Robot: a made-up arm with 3 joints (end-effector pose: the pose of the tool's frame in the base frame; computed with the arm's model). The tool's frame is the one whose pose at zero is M. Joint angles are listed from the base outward.
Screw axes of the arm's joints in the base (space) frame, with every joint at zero. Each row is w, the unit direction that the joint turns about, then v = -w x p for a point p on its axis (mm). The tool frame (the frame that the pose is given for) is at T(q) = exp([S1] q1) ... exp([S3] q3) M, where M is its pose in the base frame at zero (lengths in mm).
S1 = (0, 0, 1, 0.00, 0.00, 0.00)
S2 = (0, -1, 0, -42.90, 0.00, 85.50)
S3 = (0, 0, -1, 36.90, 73.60, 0.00)
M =
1 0 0 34.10
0 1 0 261.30
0 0 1 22.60
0 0 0 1
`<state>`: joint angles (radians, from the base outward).
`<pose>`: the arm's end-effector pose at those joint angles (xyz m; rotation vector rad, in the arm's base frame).
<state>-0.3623 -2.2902 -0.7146</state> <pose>0.0645 0.1493 -0.0363 1.1779 1.9720 0.1825</pose>
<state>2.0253 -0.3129 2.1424</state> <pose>-0.0032 0.3824 -0.1133 -0.2728 -0.1537 -0.1161</pose>
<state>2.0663 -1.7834 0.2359</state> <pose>-0.2014 -0.1789 -0.2428 -1.8121 0.8086 1.2696</pose>
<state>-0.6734 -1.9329 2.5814</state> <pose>-0.2836 -0.1172 -0.3944 2.0667 -1.4655 1.7467</pose>
